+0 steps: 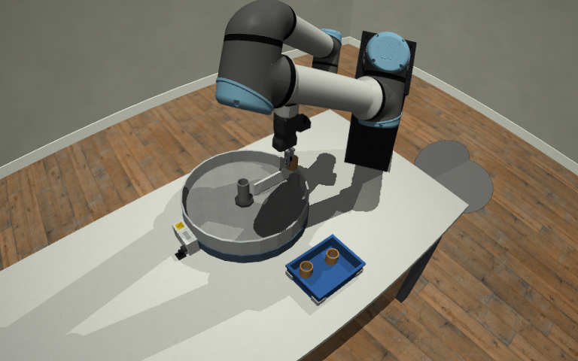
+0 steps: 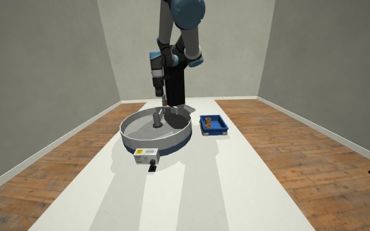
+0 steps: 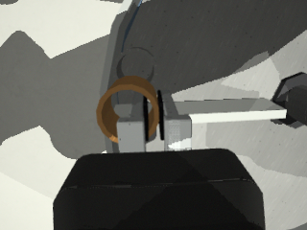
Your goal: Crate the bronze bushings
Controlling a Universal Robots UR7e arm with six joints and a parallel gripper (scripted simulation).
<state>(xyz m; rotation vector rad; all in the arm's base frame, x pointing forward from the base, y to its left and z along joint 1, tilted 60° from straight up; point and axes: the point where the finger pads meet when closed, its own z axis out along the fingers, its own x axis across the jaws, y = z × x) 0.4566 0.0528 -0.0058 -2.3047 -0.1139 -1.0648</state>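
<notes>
The blue crate is 20 mm behind my hand, 350 mm to the left of it and 130 mm below it. Also, from my hand: round turning table: 160 mm ahead, 50 mm to the left, 100 mm below.
</notes>
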